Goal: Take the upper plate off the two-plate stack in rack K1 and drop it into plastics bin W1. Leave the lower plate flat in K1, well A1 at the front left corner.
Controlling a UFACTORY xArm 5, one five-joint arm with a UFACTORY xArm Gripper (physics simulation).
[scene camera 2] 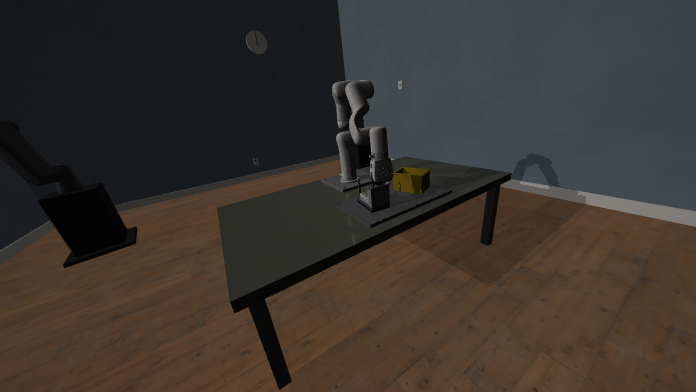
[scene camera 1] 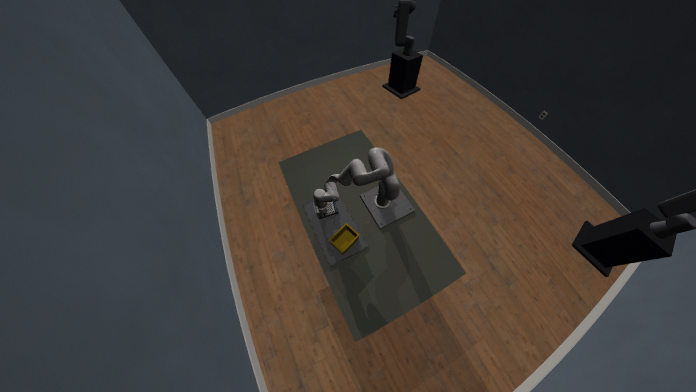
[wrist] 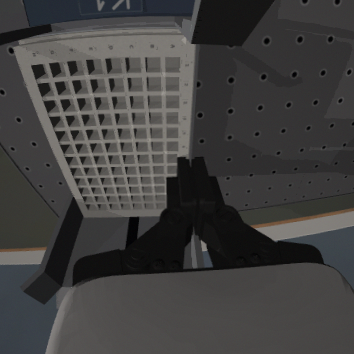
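Where they show: gripper, between the fingertips: [scene camera 1: 324, 213] [wrist: 188, 174]; arm's base, origin of its link: [scene camera 2: 350, 180] [scene camera 1: 382, 201].
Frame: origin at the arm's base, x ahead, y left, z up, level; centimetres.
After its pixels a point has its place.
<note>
In the wrist view my gripper [wrist: 188, 174] {z 4.8, x 42.6, y -16.5 cm} is shut and empty, its tips at the right long edge of the pale grid-like upper plate [wrist: 185, 112] {z 4.7, x 38.4, y -15.5 cm}. I cannot tell whether they touch it. The plate's column A runs along that edge. It lies between the dark corner guides of rack K1 [wrist: 56, 257] {z 9.0, x 42.8, y -25.6 cm} [scene camera 2: 373, 206] {z 2.4, x 44.9, y -25.9 cm}, with a blue K1 label at the top. A second edge shows under the plate's top rim; the lower plate is otherwise hidden. The yellow plastics bin W1 [scene camera 1: 353, 242] {z 4.5, x 38.2, y 13.5 cm} [scene camera 2: 412, 183] {z 4.8, x 46.1, y 2.9 cm} stands beside the rack. No plate shows in it in scene camera 1.
Rack and bin stand on a dark perforated board [scene camera 1: 320, 235] {z -0.5, x 53.7, y -6.2 cm} [wrist: 290, 130] {z -0.5, x 45.3, y -7.0 cm} on the grey-green table [scene camera 1: 425, 260] {z -1.7, x 5.2, y 53.3 cm} [scene camera 2: 285, 235] {z -1.8, x 27.8, y -61.7 cm}. A tall corner guide [wrist: 225, 22] rises near the plate's upper right corner. The arm's base plate [scene camera 1: 395, 215] {z 0.0, x -0.2, y 15.2 cm} is behind the board.
</note>
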